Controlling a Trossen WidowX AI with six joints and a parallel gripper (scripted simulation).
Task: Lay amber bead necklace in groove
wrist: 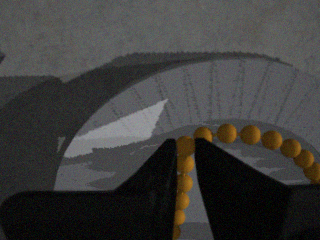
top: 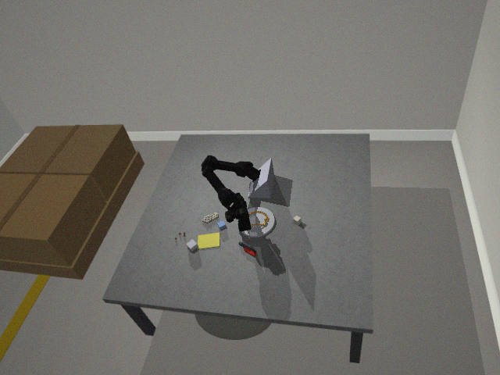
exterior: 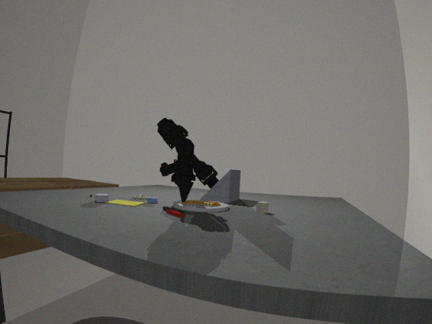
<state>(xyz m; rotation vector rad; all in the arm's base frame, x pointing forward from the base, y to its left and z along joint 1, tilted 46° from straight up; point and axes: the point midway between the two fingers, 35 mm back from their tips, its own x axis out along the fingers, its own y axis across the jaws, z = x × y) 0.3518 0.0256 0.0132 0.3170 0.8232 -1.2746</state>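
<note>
Now: the round bead board 50 mm to the left of my gripper tip, 40 mm behind it and 10 mm below it. The rest, counted from my gripper tip: blue cube (140 mm to the right, 10 mm below); then yellow sheet (180 mm to the right, 110 mm ahead, 20 mm below); then red-handled tool (140 mm ahead, 50 mm to the left, 10 mm below).
</note>
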